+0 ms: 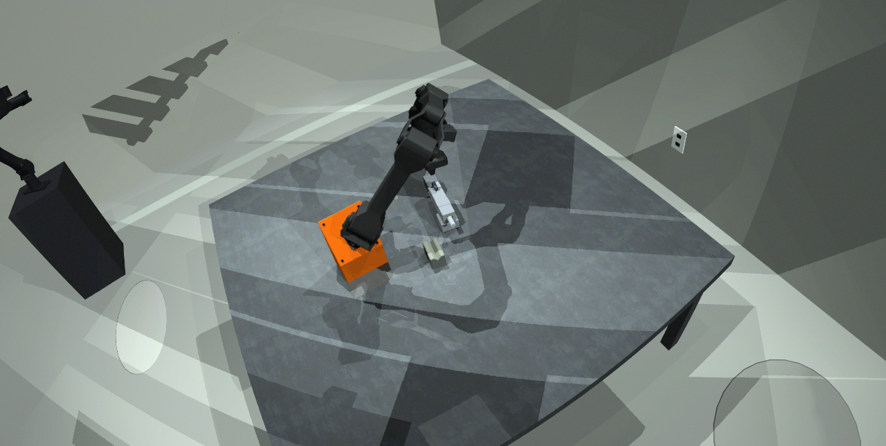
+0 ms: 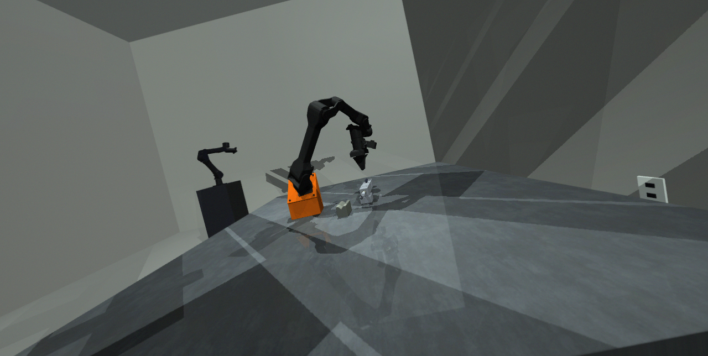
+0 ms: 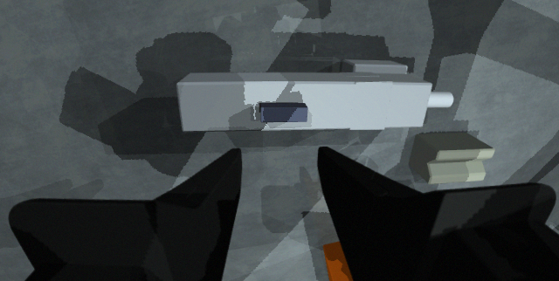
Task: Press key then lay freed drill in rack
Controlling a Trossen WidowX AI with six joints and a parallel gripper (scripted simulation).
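Now: gripper tip 8 cm to the left of the drill, 8 cm above it and 2 cm past it. Also, from my gripper tip: grooved rack (17 cm to the right, 13 cm behind, 11 cm below); then dark blue key (8 cm below, 1 cm to the right); then light-grey block (9 cm below, 3 cm to the right, 1 cm behind).
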